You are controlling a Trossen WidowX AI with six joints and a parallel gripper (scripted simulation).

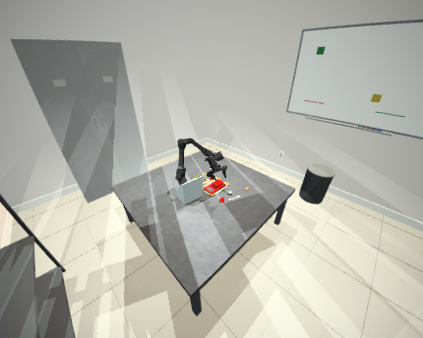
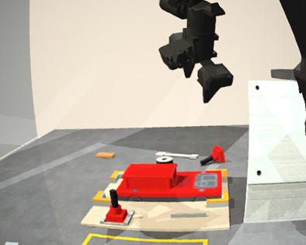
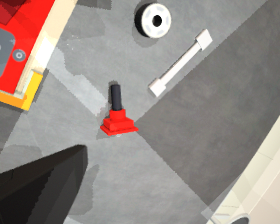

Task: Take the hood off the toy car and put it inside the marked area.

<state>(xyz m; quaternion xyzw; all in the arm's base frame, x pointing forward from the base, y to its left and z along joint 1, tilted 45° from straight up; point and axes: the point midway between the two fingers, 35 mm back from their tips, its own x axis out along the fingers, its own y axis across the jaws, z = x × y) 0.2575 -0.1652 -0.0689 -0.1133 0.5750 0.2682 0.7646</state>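
Right now the hood is 140 mm below my gripper tip, 130 mm to the left of it and 70 mm ahead of it. Also, from my gripper tip: black wheel (180 mm below, 90 mm ahead, 30 mm to the right); then white wrench-like part (180 mm below, 100 mm to the right, 80 mm ahead); then red-topped black peg (170 mm below, 60 mm to the right, 30 mm behind).
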